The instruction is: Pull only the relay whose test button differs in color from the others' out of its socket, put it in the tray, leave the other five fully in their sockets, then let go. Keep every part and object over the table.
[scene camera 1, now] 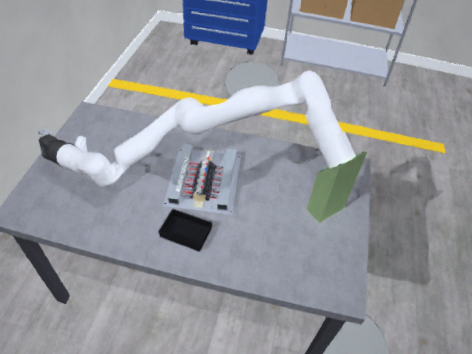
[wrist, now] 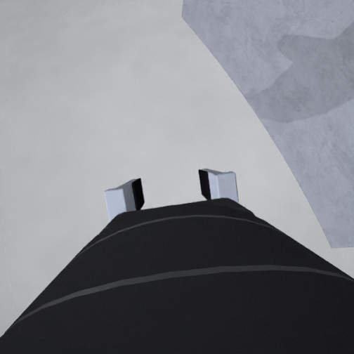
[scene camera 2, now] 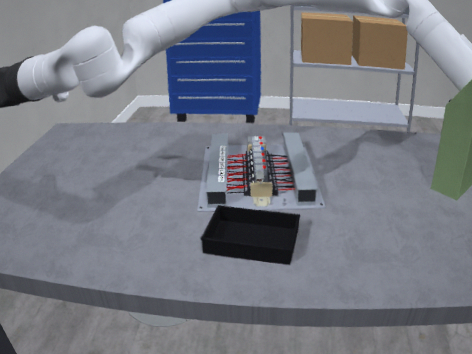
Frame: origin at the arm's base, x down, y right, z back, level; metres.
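Where they show: gripper, fingertip midpoint: (scene camera 1: 42, 138); arm's base, origin of the base link: (scene camera 1: 341, 162).
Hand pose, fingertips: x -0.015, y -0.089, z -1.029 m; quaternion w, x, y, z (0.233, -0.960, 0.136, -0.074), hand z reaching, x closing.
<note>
Things, the pixels of their top centre, and the offset from my fingertips.
- relay with the blue test button, middle of its top: (scene camera 2: 258, 148) (scene camera 1: 203, 168) dx +0.223, dy +0.163, dz +0.537 m
- black tray, middle of its top: (scene camera 2: 252, 226) (scene camera 1: 185, 227) dx +0.258, dy -0.099, dz +0.519 m
- panel plate, middle of its top: (scene camera 2: 258, 172) (scene camera 1: 204, 178) dx +0.290, dy +0.167, dz +0.537 m
The relay with the blue test button (scene camera 1: 205, 169) (scene camera 2: 262, 148) sits in the row between two grey ducts, third from the far end in scene camera 2. The other five relays show red buttons (scene camera 2: 263, 160) and stand in the same row; how deeply each sits is too small to tell. The black tray (scene camera 1: 186, 231) (scene camera 2: 245, 249) lies in front of the panel plate (scene camera 2: 237, 201) and looks empty. My gripper (scene camera 1: 43, 133) (wrist: 171, 186) is open and empty, raised at the table's left end, far from the relays. Its fingers are outside scene camera 2.
Grey ducts (scene camera 1: 230, 170) (scene camera 2: 297, 160) flank the relays, with red and black wires between. A tall green block (scene camera 1: 332, 192) (scene camera 2: 456, 145) stands at the right by the arm's base. The arm arches above the table behind the panel. The table edge (wrist: 270, 135) shows in the wrist view.
</note>
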